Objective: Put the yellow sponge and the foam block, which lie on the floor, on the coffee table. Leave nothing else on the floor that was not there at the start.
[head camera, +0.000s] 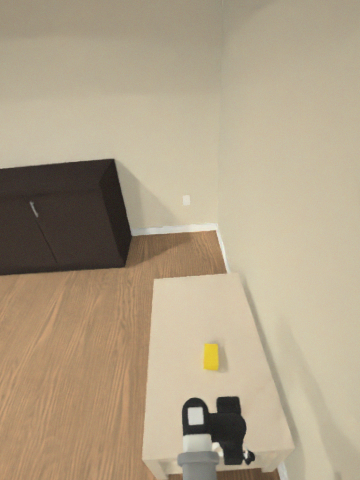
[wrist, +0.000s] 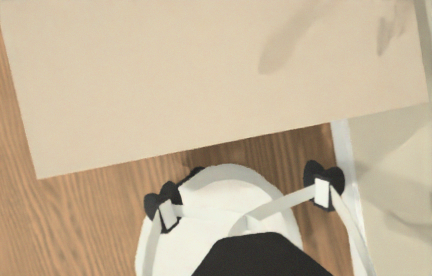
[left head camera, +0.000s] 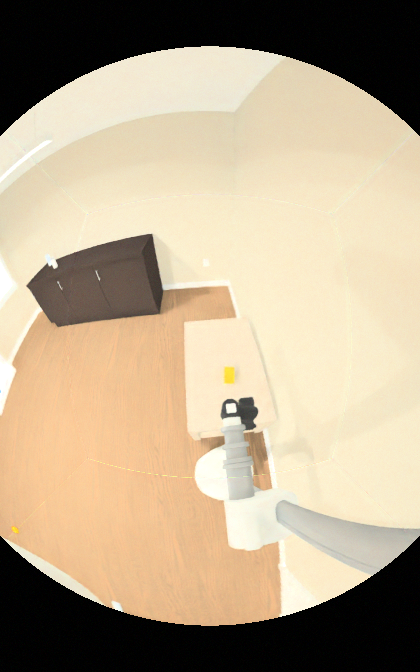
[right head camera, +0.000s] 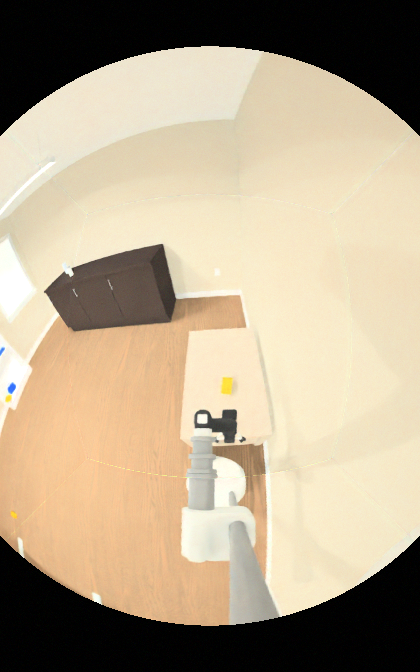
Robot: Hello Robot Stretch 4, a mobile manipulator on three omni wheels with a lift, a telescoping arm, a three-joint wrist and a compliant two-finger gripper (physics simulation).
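Frame: origin at the robot's base, x ahead, y right, z down, level; millimetres.
Seen in the pictures: gripper, between the fingertips: (wrist: 241, 187).
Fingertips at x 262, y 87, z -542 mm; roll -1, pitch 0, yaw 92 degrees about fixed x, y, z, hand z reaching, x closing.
Note:
A point is followed by its place in that frame.
The yellow sponge (head camera: 211, 357) {x 629, y 88, z -467 mm} (left head camera: 229, 375) (right head camera: 227, 385) lies flat on the pale coffee table (head camera: 175, 310) {x 932, y -74, z -422 mm} (left head camera: 205, 350) (right head camera: 210, 355) (wrist: 125, 90) {x 391, y -46, z -422 mm}, near the middle of its top. My gripper (head camera: 232, 452) (right head camera: 230, 439) (wrist: 241, 187) {x 262, y 87, z -542 mm} is open, its two fingers wide apart with nothing between them. It hangs above the near end of the table, apart from the sponge. A small orange-yellow thing (left head camera: 15, 530) (right head camera: 13, 514) lies on the floor at the far lower left; I cannot tell whether it is the foam block. The foam block does not show clearly in any view.
A dark cabinet (head camera: 65, 220) {x 1763, y -958, z -582 mm} (left head camera: 110, 280) (right head camera: 120, 290) stands against the back wall. My white base (left head camera: 210, 475) (right head camera: 232, 470) (wrist: 200, 200) {x 155, y -15, z -186 mm} is by the table's near end. The wall runs close along the table's right side. A white surface (right head camera: 17, 372) with blue things is at the far left.

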